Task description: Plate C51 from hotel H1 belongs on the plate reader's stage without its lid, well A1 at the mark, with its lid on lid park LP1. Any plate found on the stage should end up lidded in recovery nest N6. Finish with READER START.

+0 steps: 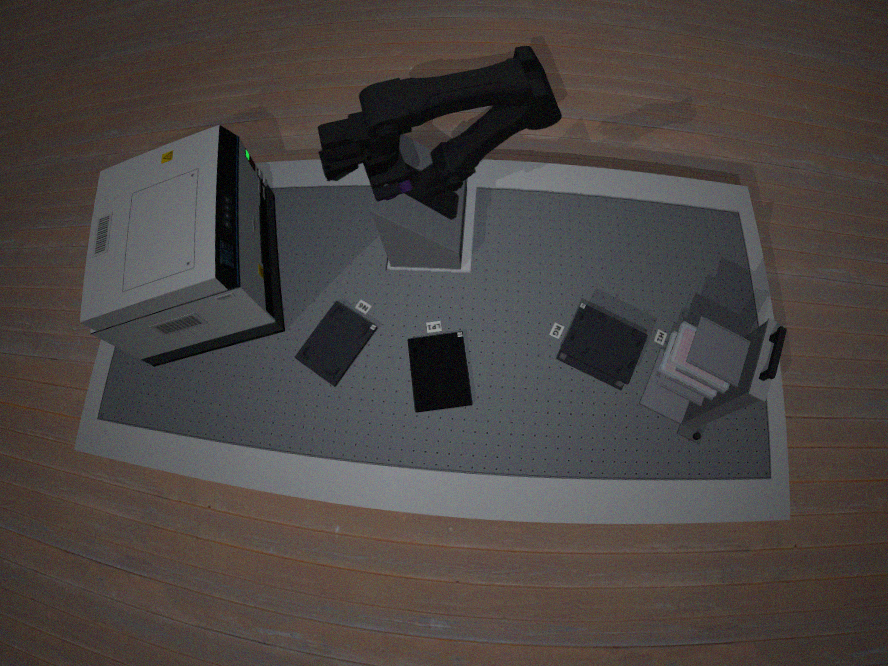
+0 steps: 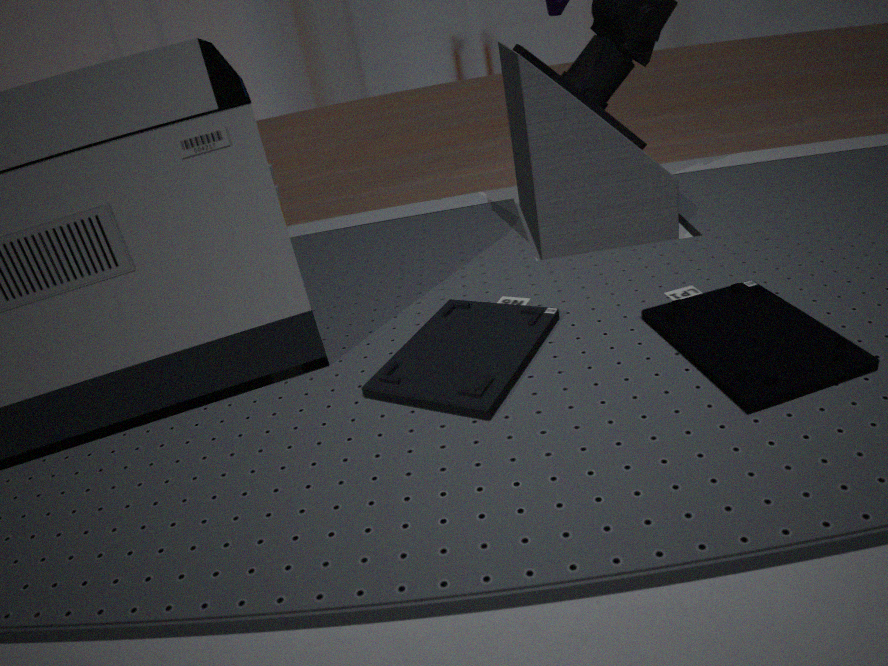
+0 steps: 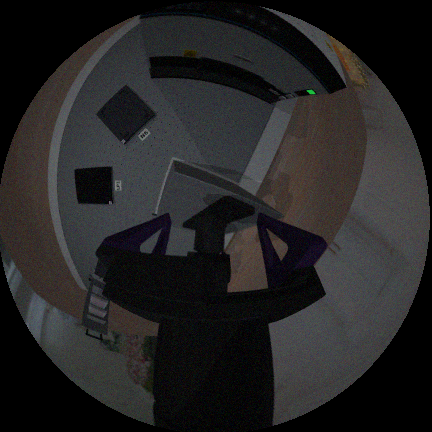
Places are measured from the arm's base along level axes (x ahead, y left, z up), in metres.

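Where they show: gripper, fingertip midpoint: (image 1: pixel 382 176) (image 2: pixel 528 3) (image 3: pixel 213 217); arm's base at its link origin: (image 1: pixel 420 188) (image 2: pixel 577 99) (image 3: pixel 210 216).
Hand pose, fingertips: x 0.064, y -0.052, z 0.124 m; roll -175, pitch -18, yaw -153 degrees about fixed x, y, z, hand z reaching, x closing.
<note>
Each offset is from my fingertips to the centre of the thing. "spot": to the spot under its first point.
My gripper (image 3: pixel 213 217) is open with nothing between its purple fingers, high over the arm's base. The plate reader @(0.109 m ahead, 0.499 m right, 0.124 m down) (image 1: pixel 154 222) (image 2: pixel 179 236) is a white box at the left with a green light; its stage is hidden. Recovery nest N6 @(0.258 m ahead, 0.116 m right, 0.269 m down) (image 1: pixel 335 344) (image 2: pixel 459 358) (image 3: pixel 126 114) is a dark grey, bare pad. Lid park LP1 @(0.301 m ahead, 0.126 m left, 0.268 m down) (image 1: pixel 439 372) (image 2: pixel 760 344) (image 3: pixel 94 185) is a black pad with no lid visible. Hotel H1 @(0.302 m ahead, 0.671 m left, 0.103 m down) (image 1: pixel 724 412) stands at the right with several stacked pale pink plates (image 1: pixel 685 347) (image 3: pixel 99 302); which is C51 cannot be told.
A dark pad labelled RG @(0.222 m ahead, 0.472 m left, 0.240 m down) (image 1: pixel 602 344) lies between LP1 and the hotel. The hotel has a black handle @(spot: 0.317 m ahead, 0.700 m left, 0.068 m up) (image 1: pixel 773 352) on its outer side. The wedge-shaped arm base (image 1: pixel 423 240) (image 2: pixel 595 179) stands at the back middle, near N6 and LP1.
</note>
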